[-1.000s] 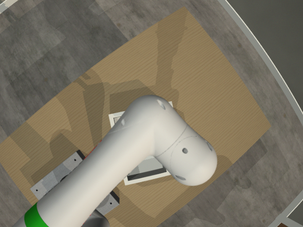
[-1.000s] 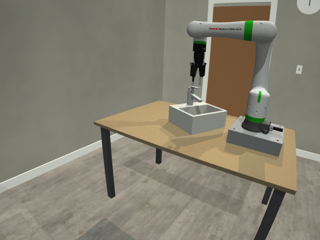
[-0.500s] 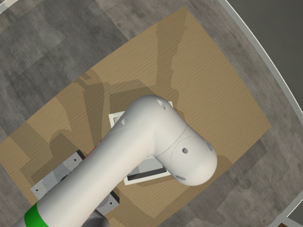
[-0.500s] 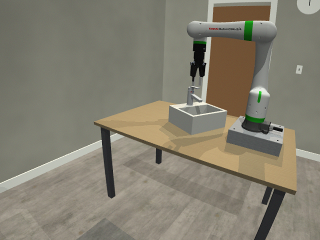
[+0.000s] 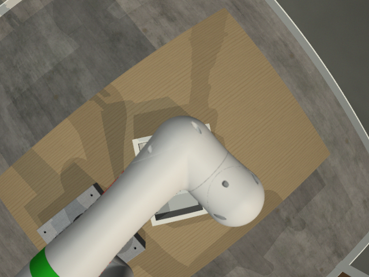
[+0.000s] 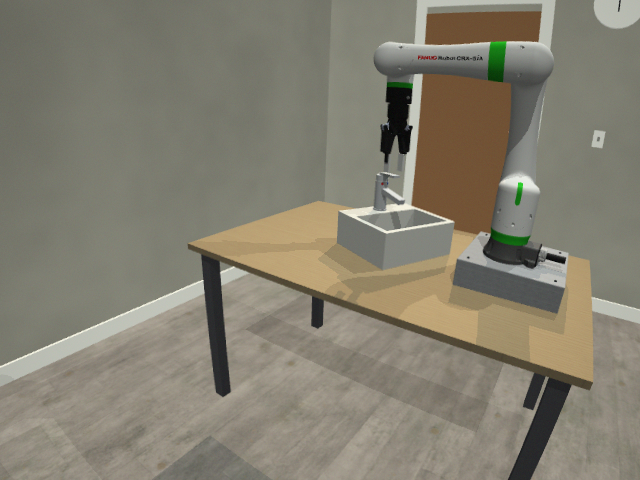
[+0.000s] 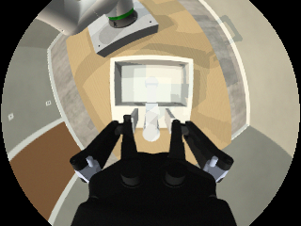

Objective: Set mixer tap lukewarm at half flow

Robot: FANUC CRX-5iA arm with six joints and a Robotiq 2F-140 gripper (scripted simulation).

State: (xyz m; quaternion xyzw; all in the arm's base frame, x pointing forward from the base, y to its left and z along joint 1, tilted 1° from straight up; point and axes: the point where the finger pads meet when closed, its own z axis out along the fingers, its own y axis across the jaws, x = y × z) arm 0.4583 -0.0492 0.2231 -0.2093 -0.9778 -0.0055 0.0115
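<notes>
The lever is 2 cm ahead of my hand, 1 cm to the right of it and 5 cm below it. Also, from my hand: white basin (5 cm behind, 2 cm to the left, 28 cm below); mixer tap (4 cm ahead, 2 cm to the right, 9 cm below).
</notes>
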